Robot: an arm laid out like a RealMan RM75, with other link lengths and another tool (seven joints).
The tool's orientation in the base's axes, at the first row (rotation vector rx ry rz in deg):
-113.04, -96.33, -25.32
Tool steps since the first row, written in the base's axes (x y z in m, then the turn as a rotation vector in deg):
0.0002, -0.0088, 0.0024, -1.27, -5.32, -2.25
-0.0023, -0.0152, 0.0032, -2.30, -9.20, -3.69
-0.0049, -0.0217, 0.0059, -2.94, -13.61, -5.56
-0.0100, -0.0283, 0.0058, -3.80, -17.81, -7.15
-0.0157, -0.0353, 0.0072, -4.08, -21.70, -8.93
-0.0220, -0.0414, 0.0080, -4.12, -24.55, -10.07
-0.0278, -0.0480, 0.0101, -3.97, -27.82, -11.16
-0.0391, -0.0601, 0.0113, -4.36, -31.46, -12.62
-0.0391, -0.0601, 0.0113, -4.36, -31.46, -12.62
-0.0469, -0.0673, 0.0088, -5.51, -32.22, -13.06
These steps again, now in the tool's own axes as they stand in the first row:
-0.0058, 0.0007, -0.0070, -5.81, -0.30, -1.09
-0.0111, -0.0012, -0.0111, -9.95, -0.66, -2.03
-0.0153, -0.0035, -0.0168, -14.69, -0.51, -2.96
-0.0217, -0.0078, -0.0201, -19.14, -0.64, -3.98
-0.0277, -0.0128, -0.0248, -23.35, -0.20, -4.71
-0.0334, -0.0185, -0.0284, -26.30, 0.25, -5.40
-0.0387, -0.0238, -0.0334, -29.54, 0.93, -6.38
-0.0499, -0.0338, -0.0404, -33.38, 1.18, -7.22
-0.0499, -0.0338, -0.0404, -33.38, 1.18, -7.22
-0.0586, -0.0403, -0.0419, -34.45, 0.21, -7.21

